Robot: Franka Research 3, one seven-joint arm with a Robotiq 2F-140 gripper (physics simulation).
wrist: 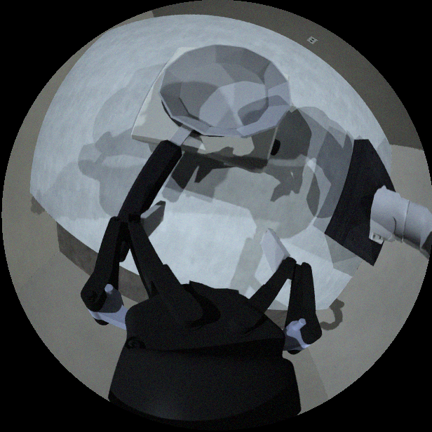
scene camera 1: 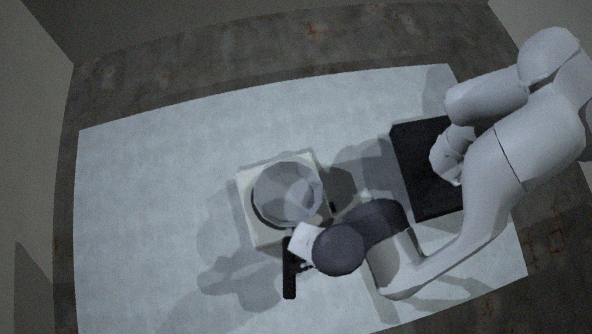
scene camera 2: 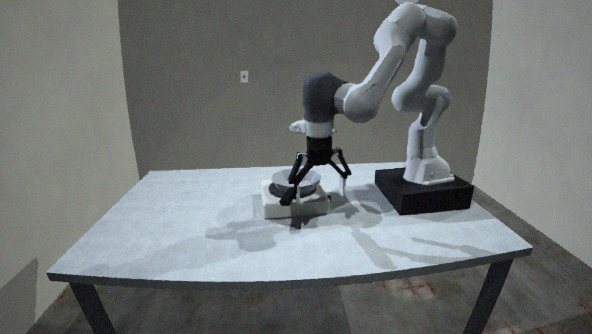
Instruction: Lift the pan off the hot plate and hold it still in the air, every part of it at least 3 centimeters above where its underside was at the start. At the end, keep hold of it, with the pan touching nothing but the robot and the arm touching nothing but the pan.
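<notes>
The grey pan (scene camera 1: 280, 192) (scene camera 2: 309, 183) (wrist: 215, 85) is on the cream hot plate (scene camera 1: 263, 237) (scene camera 2: 281, 209) (wrist: 152, 120). A dark edge shows under the bowl's left side; I cannot tell whether the pan is slightly tilted. Its black handle (scene camera 1: 289, 280) (scene camera 2: 288, 197) (wrist: 152, 175) points toward the table's front. My gripper (scene camera 2: 321, 190) (wrist: 215, 224) is wide open and empty, pointing down. In the wrist view the handle lies outside the gap, along the outer side of the left finger, which looks very close to it or touching. In scene camera 1 the wrist hides most of the gripper.
The hot plate's small black knob (scene camera 1: 332, 206) (wrist: 275, 146) is on its side facing the arm base. The black base block (scene camera 1: 417, 170) (scene camera 2: 434, 200) (wrist: 352, 200) stands to the right in the scene views. The right finger hangs between the hot plate and that block in scene camera 2.
</notes>
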